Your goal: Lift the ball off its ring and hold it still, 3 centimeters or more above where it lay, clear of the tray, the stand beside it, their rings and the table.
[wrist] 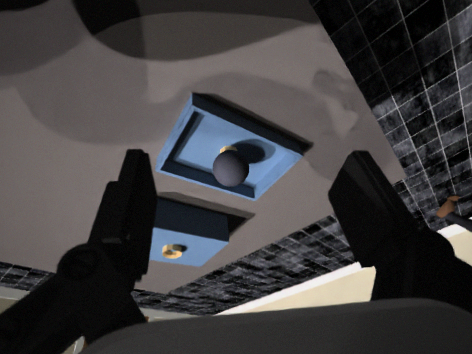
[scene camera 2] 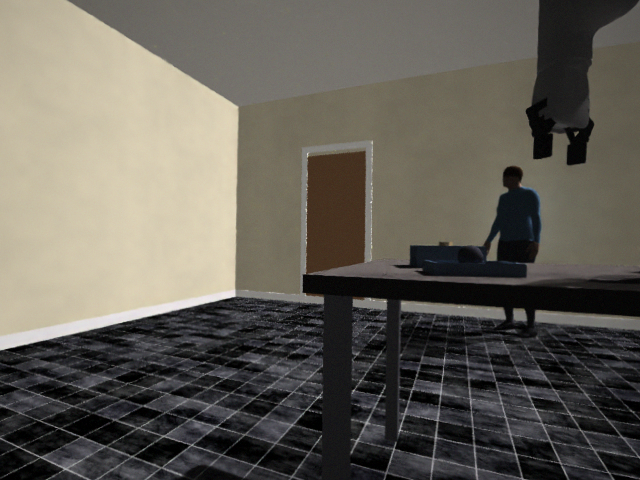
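A dark grey ball (scene camera 2: 470,253) (wrist: 230,168) sits in the blue tray (scene camera 2: 504,269) (wrist: 277,176), over a small tan ring (wrist: 228,149) that shows in part behind it in the wrist view. The blue stand (scene camera 2: 434,255) (wrist: 200,242) is beside the tray, with its own tan ring (scene camera 2: 445,243) (wrist: 172,251) on top. My gripper (scene camera 2: 559,149) (wrist: 249,173) is open and empty. In the scene view it points down, high above the table and to the right of the ball. In the wrist view the ball shows between the two fingers, well beyond them.
The tray and stand rest on a grey-brown table (scene camera 2: 361,269) (wrist: 280,220), near its corner in the wrist view. Arm shadows fall across the table top. A person (scene camera 2: 519,214) in a blue top stands behind the table. A brown door (scene camera 2: 336,211) is in the back wall.
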